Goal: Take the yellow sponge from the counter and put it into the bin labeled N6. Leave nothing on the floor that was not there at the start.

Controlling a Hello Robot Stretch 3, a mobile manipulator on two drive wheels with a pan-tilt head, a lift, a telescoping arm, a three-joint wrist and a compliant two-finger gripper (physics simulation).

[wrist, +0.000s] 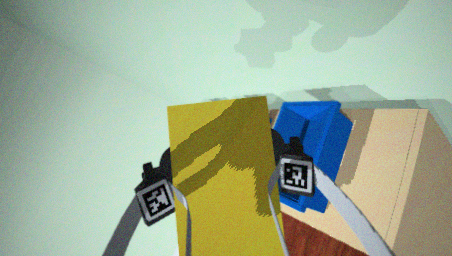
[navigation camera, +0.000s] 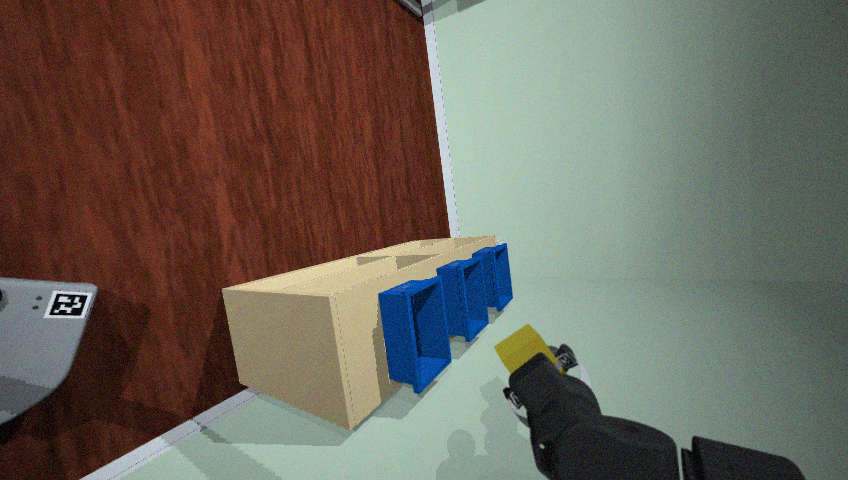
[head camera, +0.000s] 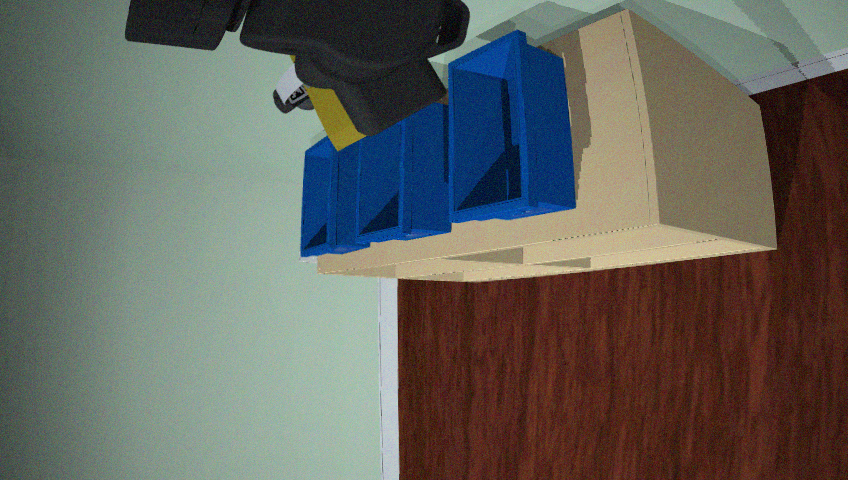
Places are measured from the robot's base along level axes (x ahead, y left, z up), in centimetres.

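Where they show: gripper, fingertip midpoint: (wrist: 222, 154).
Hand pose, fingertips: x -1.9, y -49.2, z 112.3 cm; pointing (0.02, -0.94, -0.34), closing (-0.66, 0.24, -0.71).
After its pixels a point has its place.
The yellow sponge (head camera: 334, 118) {x 2.3, y -43.1, z 114.0 cm} (navigation camera: 522, 347) {x 1.7, y -42.1, z 112.2 cm} (wrist: 225, 145) {x -3.7, y -45.8, z 114.7 cm} is held between the two fingertips of my gripper (navigation camera: 540, 375) {x -1.9, y -49.2, z 112.3 cm} (wrist: 222, 154) {x -1.9, y -49.2, z 112.3 cm}, off any surface. In the head camera view the sponge and the dark wrist overlap the farther bins. Three blue bins stand in a row on the beige unit: the nearest bin (head camera: 548, 130) {x -2.1, y -72.5, z 66.6 cm} (navigation camera: 397, 336) {x -2.9, y -72.8, z 66.5 cm} (wrist: 336, 155) {x -6.0, y -74.0, z 64.1 cm}, the middle bin (head camera: 427, 178) {x 12.5, y -104.1, z 66.7 cm} (navigation camera: 452, 297) {x 11.2, y -104.7, z 66.8 cm} and the far bin (head camera: 318, 193) {x 26.4, y -154.4, z 68.6 cm} (navigation camera: 503, 276) {x 26.4, y -154.5, z 69.7 cm}. No label can be read, so I cannot tell which bin is N6. The counter cannot be made out.
The beige unit (head camera: 708, 166) {x -4.9, y -54.7, z 40.3 cm} (navigation camera: 291, 339) {x -6.4, y -55.3, z 40.4 cm} (wrist: 382, 165) {x -10.3, y -64.1, z 61.0 cm} has open compartments along one side and stands against a pale green wall (head camera: 178, 327) {x 93.4, y -207.7, z 100.6 cm} (navigation camera: 654, 148) {x 108.8, y -201.4, z 141.5 cm}. Dark red wood floor (head camera: 565, 380) {x 66.2, y -108.2, z 0.0 cm} (navigation camera: 238, 148) {x 61.3, y -44.2, z 0.0 cm} lies beside it. My grey base (navigation camera: 35, 350) {x -10.1, y -10.7, z 16.0 cm} shows at the navigation view's left edge.
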